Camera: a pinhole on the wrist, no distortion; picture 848 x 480 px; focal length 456.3 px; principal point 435.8 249.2 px. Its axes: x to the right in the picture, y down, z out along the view. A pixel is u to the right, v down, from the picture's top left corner.
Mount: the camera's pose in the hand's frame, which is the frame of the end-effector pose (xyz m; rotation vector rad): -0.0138 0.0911 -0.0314 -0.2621 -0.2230 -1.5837
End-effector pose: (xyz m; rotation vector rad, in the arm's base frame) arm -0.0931 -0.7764 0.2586 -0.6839 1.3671 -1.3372
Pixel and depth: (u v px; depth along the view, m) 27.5 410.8 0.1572
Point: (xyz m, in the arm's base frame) 0.0330 -0.7900 0.0029
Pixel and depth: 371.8 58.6 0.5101
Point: 0.4536 -0.6638 0.0963
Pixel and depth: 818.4 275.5 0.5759
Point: 0.4607 -1.0647 0.5563
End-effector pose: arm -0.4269 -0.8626 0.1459 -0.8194 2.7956 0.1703
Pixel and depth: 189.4 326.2 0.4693
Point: -0.6924 -0.4526 -0.1785
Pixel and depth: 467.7 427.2 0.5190
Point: -0.6213 -0.7126 -0.3487
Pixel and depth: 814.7 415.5 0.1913
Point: -0.4363 -0.8621 -0.0598
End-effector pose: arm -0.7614 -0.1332 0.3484 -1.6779 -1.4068 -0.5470
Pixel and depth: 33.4 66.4 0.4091
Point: -0.3191 -0.0151 -0.0949
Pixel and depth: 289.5 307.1 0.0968
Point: -0.6292 -0.0899 0.2733
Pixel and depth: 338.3 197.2 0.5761
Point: -0.5047 0.2287 -0.0835
